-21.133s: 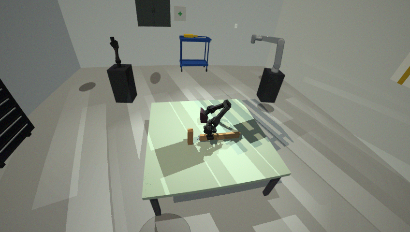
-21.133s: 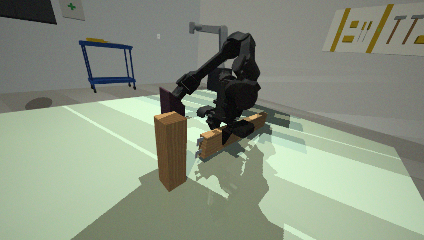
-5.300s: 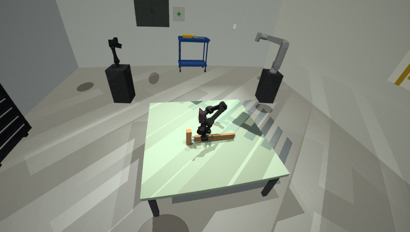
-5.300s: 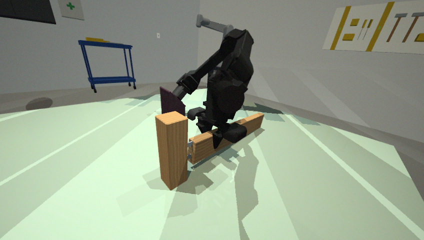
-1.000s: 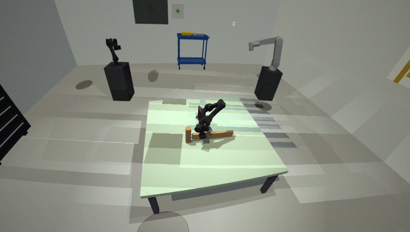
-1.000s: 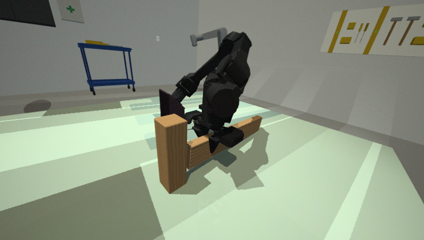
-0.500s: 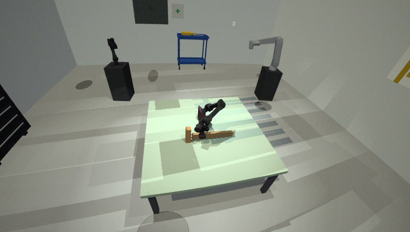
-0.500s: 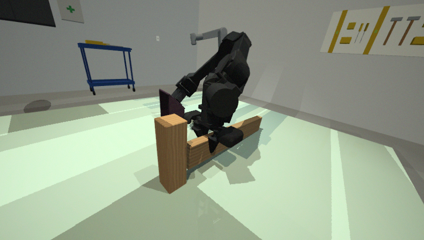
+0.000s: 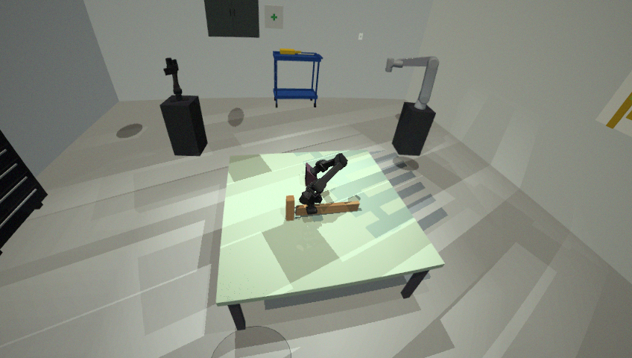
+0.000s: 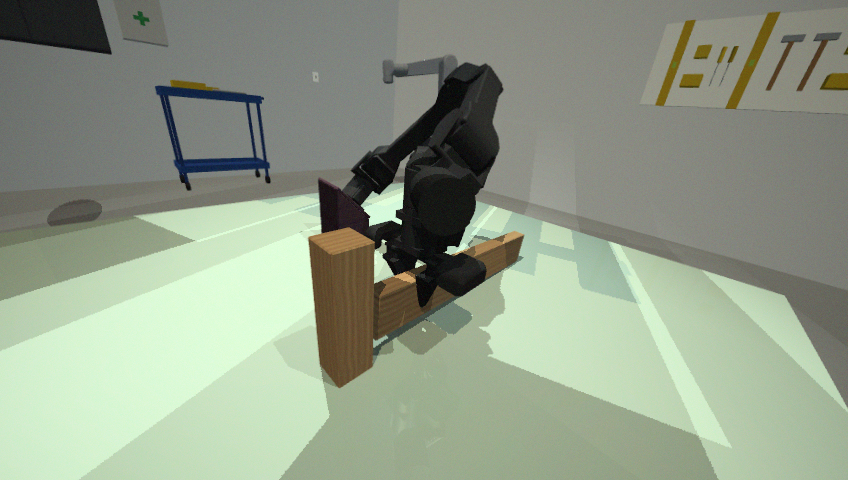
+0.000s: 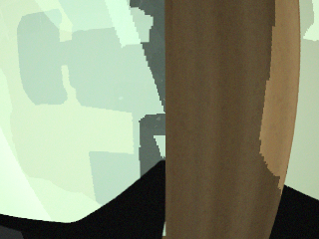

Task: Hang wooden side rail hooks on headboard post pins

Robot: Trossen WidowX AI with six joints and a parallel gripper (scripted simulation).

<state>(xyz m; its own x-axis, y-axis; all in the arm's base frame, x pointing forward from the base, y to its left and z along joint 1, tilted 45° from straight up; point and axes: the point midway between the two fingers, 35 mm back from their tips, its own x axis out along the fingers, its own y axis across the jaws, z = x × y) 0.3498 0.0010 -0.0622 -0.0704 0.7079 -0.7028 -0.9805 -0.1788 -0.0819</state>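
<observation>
Now: gripper tip 12 cm to the left of the wooden headboard post, 4 cm below it and 2 cm short of it.
</observation>
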